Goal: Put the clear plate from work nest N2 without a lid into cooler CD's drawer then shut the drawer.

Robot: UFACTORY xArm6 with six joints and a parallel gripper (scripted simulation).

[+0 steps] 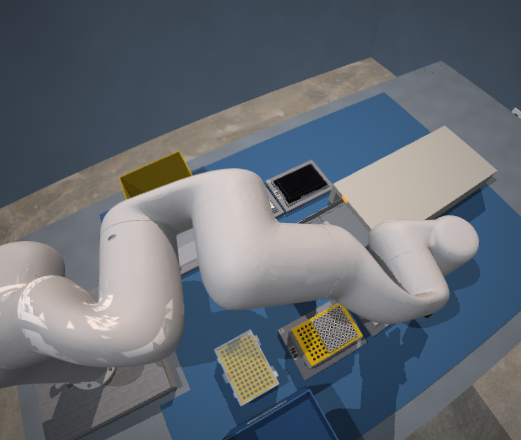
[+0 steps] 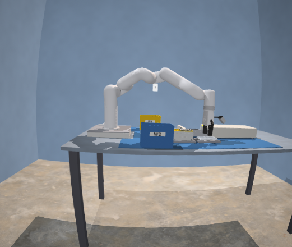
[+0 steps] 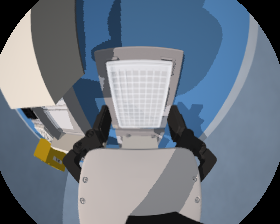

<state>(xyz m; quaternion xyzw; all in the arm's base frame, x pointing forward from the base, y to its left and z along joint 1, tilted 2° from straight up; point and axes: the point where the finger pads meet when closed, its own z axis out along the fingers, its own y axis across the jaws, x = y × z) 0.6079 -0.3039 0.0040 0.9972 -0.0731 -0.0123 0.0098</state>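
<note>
Right now my hand is 5 cm above the work nest N2. From my hand the other things lie so: blue bin W2 (38 cm behind, 7 cm to the right, 2 cm below); then black plate (37 cm to the left, 7 cm ahead, 3 cm below); then drawer (19 cm to the left, 3 cm below).
</note>
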